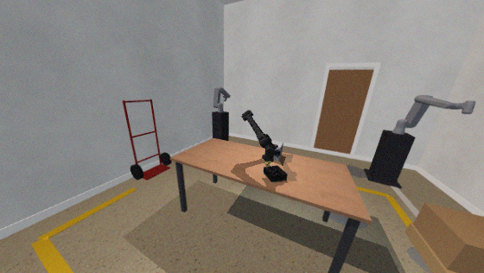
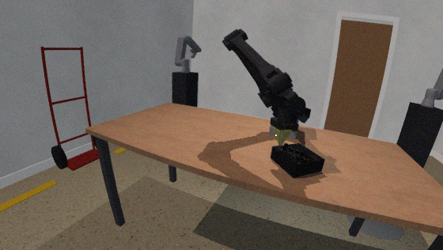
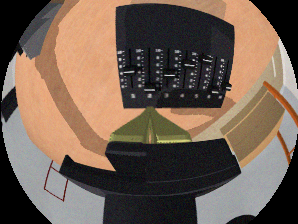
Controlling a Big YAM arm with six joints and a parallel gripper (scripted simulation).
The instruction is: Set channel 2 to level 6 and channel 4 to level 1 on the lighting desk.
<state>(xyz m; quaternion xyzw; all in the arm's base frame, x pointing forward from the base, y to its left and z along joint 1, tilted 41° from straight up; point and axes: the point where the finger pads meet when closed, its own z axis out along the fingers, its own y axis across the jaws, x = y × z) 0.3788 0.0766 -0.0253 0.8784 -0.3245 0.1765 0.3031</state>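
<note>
Now: the fader cap 1 cm behind my hand, 7 cm to the left of it and 2 cm below it.
</note>
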